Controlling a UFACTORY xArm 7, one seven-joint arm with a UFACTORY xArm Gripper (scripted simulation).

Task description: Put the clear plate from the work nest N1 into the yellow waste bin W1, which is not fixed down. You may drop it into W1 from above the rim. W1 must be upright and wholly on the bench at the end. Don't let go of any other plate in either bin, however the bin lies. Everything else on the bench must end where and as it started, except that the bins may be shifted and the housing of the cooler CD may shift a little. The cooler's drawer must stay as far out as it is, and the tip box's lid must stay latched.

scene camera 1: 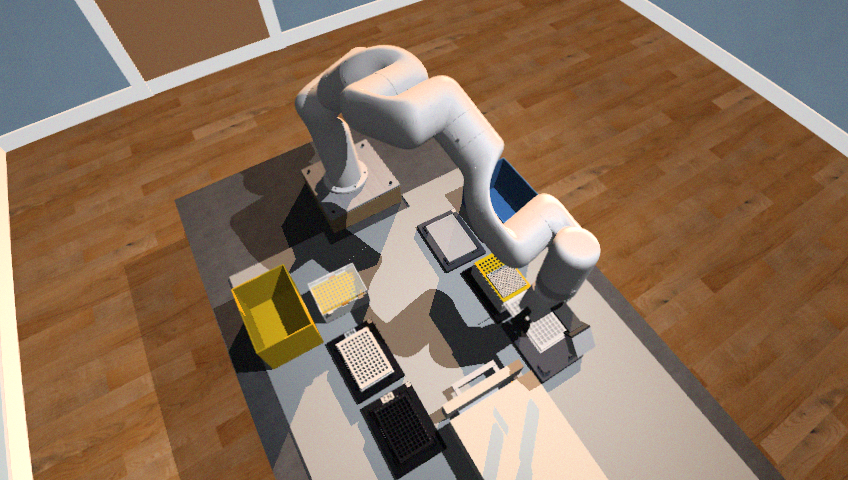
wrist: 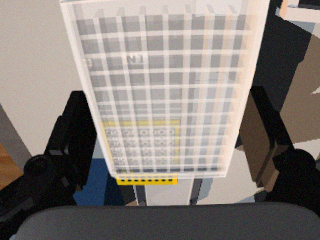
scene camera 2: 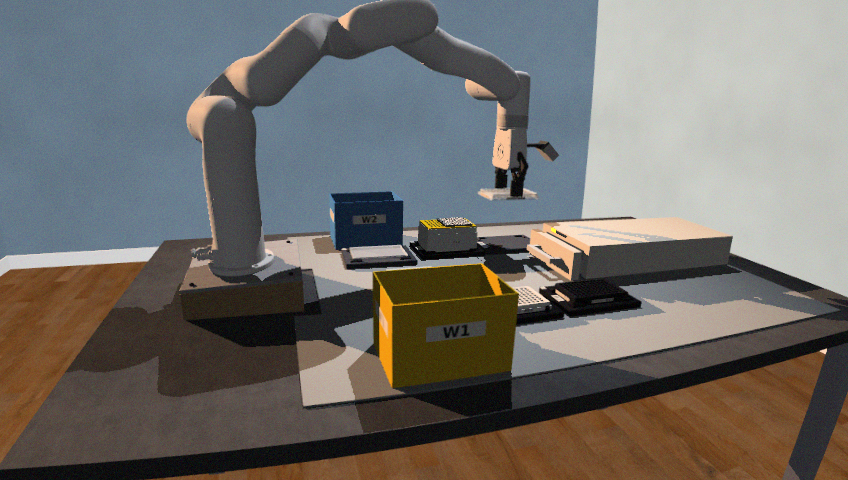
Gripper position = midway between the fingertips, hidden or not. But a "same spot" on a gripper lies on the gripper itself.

The gripper shows in scene camera 1, in the wrist view (167,108) and in scene camera 2. A yellow bin W1 shows in scene camera 1 and in scene camera 2; in the wrist view it is out of frame. A black plate shows in scene camera 1 (407,432) and in scene camera 2 (585,291); in the wrist view it is out of frame. The same spot on the gripper: (scene camera 2: 516,190) is (scene camera 1: 517,326). One and the same spot on the yellow bin W1: (scene camera 2: 434,324) is (scene camera 1: 244,313).
